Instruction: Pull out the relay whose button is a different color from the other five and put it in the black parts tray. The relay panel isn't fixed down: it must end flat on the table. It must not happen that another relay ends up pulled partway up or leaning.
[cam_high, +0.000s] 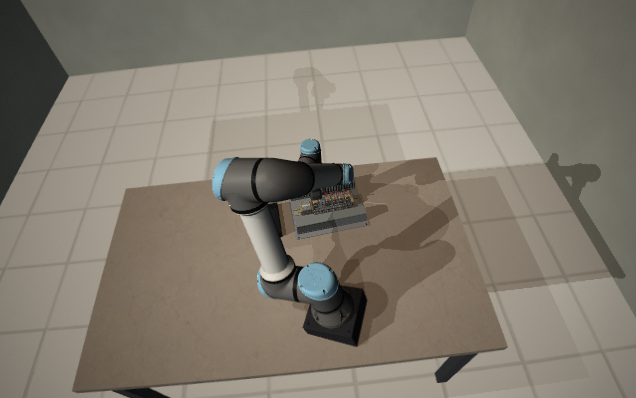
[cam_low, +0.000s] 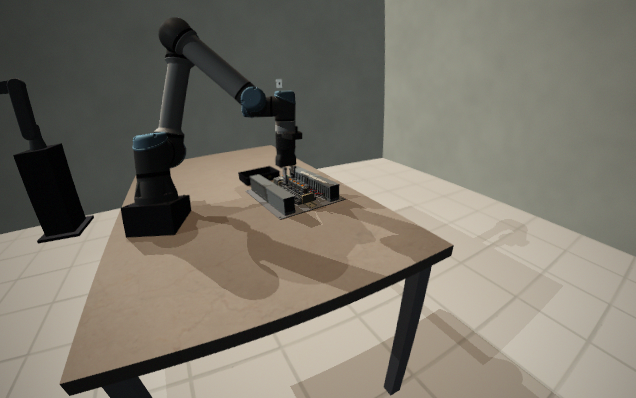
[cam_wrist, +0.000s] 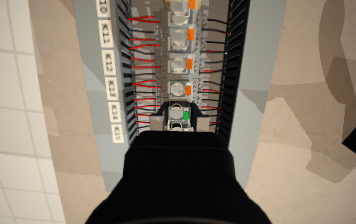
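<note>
Right now the relay is 10 mm below my hand. Also, from my hand: black parts tray 80 mm behind, 240 mm to the left, 50 mm below; then relay panel 20 mm to the right, 30 mm below.
</note>
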